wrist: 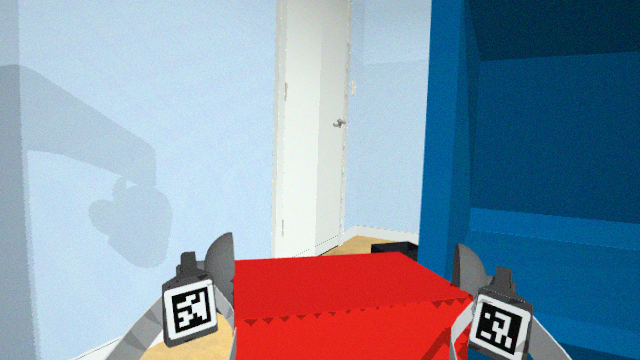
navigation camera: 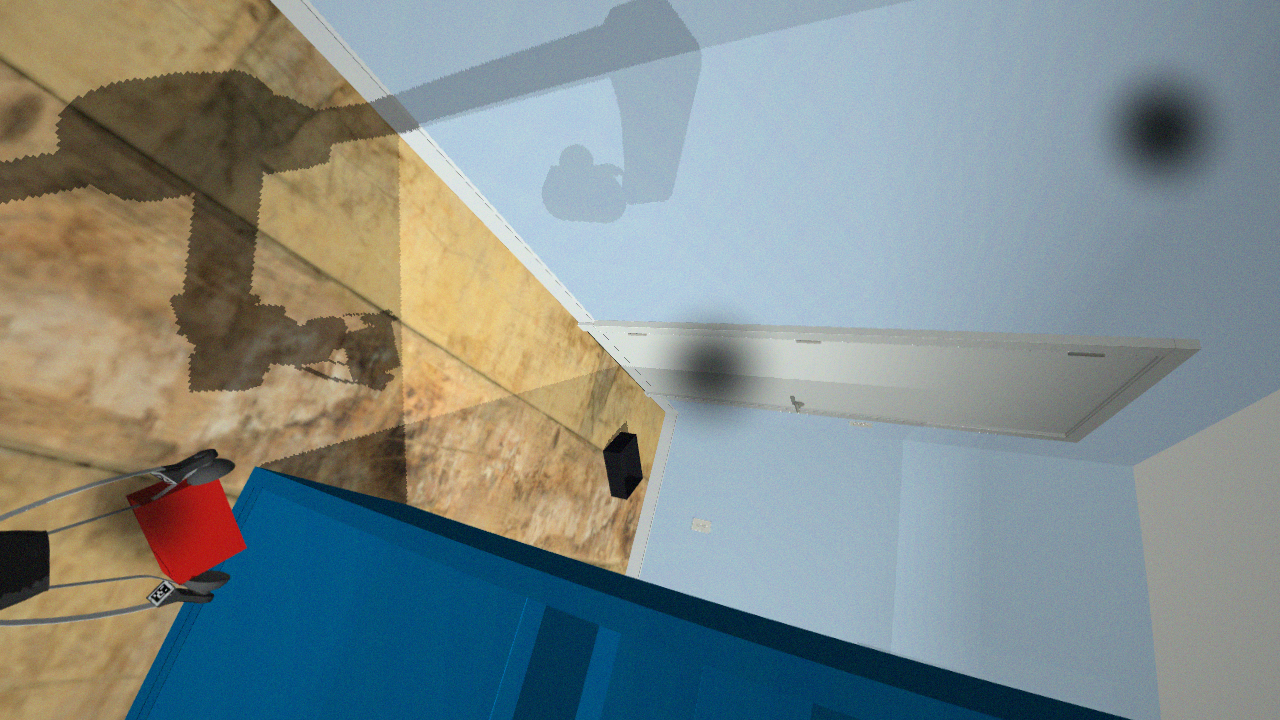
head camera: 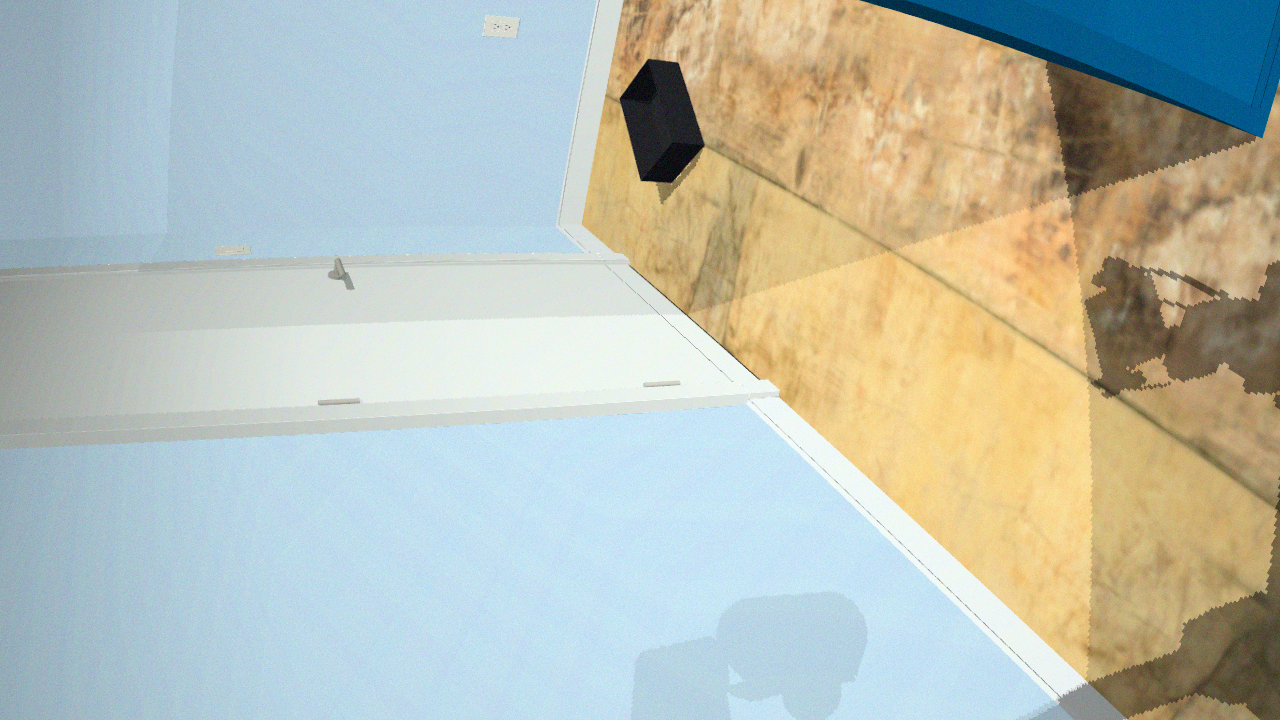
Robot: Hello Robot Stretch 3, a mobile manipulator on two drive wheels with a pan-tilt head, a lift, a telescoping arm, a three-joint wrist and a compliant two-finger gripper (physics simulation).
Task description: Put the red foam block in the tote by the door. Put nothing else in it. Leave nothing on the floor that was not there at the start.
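Places are measured from the robot's base along level axes (x ahead, y left, z up), in metres.
Pixels of known places: gripper, between the fingertips: [wrist: 338,266] [navigation camera: 231,519].
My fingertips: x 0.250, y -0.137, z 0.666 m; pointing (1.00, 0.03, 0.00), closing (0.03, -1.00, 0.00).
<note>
Behind a point stands the place of what it marks.
The red foam block [navigation camera: 189,530] @(x 0.213, y -0.138, z 0.671 m) [wrist: 345,290] @(x 0.206, y -0.141, z 0.672 m) is held between the two rubber fingertips of my gripper [navigation camera: 204,528] [wrist: 338,266] @(x 0.250, y -0.137, z 0.666 m), which is shut on it. In the navigation camera view the block is at the lower left, beside the corner of a large blue piece of furniture. A black open-topped tote [head camera: 662,125] @(x 2.354, y -0.487, z 0.003 m) [navigation camera: 622,465] @(x 2.359, y -0.508, z 0.002 m) [wrist: 394,248] @(x 2.388, y -0.478, z 0.056 m) stands on the floor near the door, apart from the gripper. In the wrist view the block and the blue furniture hide part of the tote. The gripper does not show in the head camera view.
The large blue furniture [head camera: 1163,53] @(x 0.676, y -0.373, z 0.077 m) [navigation camera: 402,608] @(x 0.568, y -0.407, z 0.534 m) [wrist: 550,135] @(x 0.888, y -0.606, z 0.778 m) stands close on the gripper's right in the wrist view. A white door [head camera: 447,358] @(x 2.043, y 0.145, z 0.736 m) [navigation camera: 939,380] @(x 2.139, y 0.103, z 1.500 m) [wrist: 300,150] @(x 2.032, y 0.149, z 0.716 m) is in the blue wall [head camera: 358,555] @(x 1.462, y 0.415, z 1.073 m) [navigation camera: 895,223] @(x 1.320, y 0.476, z 1.285 m) [wrist: 215,125] @(x 1.442, y 0.424, z 0.813 m). Robot shadows fall on floor and wall.
</note>
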